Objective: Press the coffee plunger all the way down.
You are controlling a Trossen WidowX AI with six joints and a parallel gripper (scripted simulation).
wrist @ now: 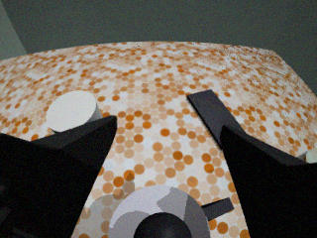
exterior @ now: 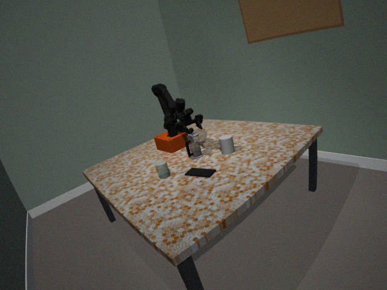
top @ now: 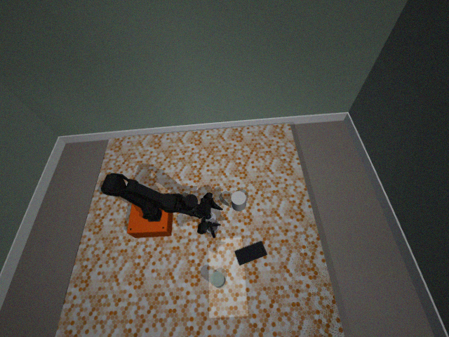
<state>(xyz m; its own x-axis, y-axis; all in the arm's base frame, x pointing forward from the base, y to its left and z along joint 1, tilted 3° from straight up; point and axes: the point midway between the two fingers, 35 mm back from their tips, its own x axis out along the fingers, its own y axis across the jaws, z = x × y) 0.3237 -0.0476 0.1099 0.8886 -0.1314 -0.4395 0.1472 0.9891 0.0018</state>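
Right now the coffee press is 60 mm behind my gripper tip, 10 mm to the right of it and 90 mm below it.
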